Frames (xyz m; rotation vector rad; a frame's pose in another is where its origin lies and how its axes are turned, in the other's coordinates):
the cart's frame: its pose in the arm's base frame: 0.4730 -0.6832 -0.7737 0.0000 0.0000 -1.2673
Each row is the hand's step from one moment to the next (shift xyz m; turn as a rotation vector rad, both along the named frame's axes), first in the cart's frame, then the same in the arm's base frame.
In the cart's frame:
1: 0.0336 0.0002 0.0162 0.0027 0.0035 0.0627
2: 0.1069 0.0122 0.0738 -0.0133 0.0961 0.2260
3: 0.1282 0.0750 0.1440 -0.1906 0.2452 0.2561
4: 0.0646 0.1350 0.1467 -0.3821 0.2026 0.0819
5: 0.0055 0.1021 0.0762 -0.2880 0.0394 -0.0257
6: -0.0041 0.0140 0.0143 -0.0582 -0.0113 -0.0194
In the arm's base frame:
1: 0.0102 -0.0320 0.0162 0.0041 -0.0015 0.0627
2: 0.0436 -0.0984 0.0738 0.0877 0.0414 0.2260
3: 0.1099 -0.0999 0.1440 0.1770 0.2552 0.2561
4: 0.1481 -0.0213 0.1467 0.0791 0.4252 0.0819
5: 0.0991 0.0253 0.0762 -0.0485 0.2866 -0.0257
6: 0.0121 0.0081 0.0143 -0.0282 0.0522 -0.0194

